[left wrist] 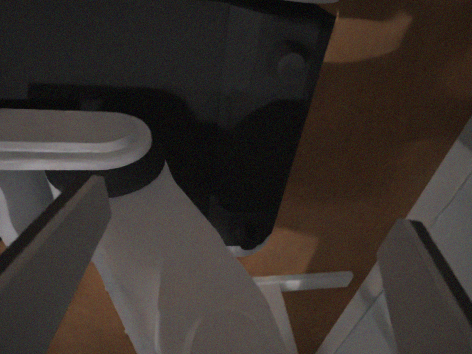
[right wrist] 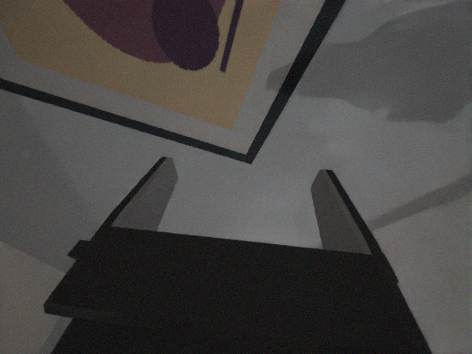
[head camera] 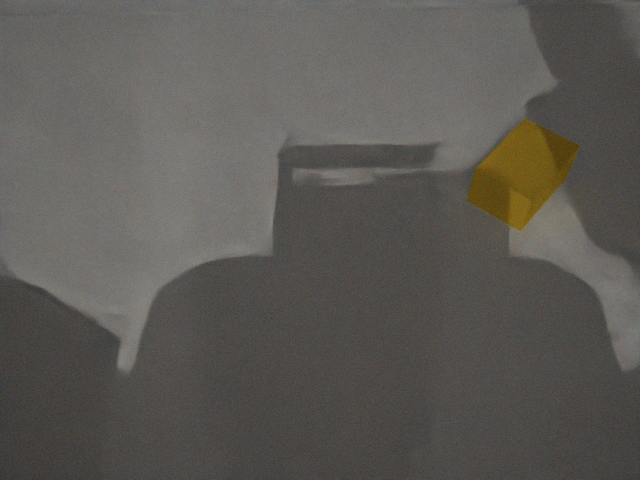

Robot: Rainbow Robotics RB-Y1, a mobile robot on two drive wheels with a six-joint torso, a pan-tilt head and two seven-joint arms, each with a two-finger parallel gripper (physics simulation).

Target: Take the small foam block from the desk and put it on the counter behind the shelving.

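Places are measured from the robot's base along level axes (x left, y back, z up), in millimetres.
Where they show: left gripper, between the fingertips: (left wrist: 246,215); right gripper, between the fingertips: (right wrist: 243,173).
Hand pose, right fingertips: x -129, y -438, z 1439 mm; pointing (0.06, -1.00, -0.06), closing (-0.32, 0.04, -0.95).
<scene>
After its pixels a point has its place.
The small foam block (head camera: 523,173) {x -199, y -238, z 996 mm}, a yellow box shape, lies on the pale desk (head camera: 129,129) {x 200, y -359, z 951 mm} at the right of the head view, at the edge of dark shadows. My right gripper (right wrist: 243,173) {x -129, y -438, z 1439 mm} is open with nothing between its fingers; it does not show in the head view, and the block does not show in the right wrist view. My left gripper (left wrist: 246,215) {x 222, y 116, z 542 mm} is open and empty, above my own base and the floor, with no block in its view. The counter and the shelving do not show in these views.
Large shadows cover much of the desk top. In the left wrist view my black base (left wrist: 225,75) {x 134, y 71, z 181 mm} stands on the brown floor (left wrist: 350,150) {x -115, y -313, z 1 mm}, near a pale foot bar (left wrist: 315,281). A dark-framed picture (right wrist: 125,121) {x 6, y -613, z 1619 mm} hangs on the grey wall (right wrist: 240,200) {x 187, y -632, z 1334 mm}.
</scene>
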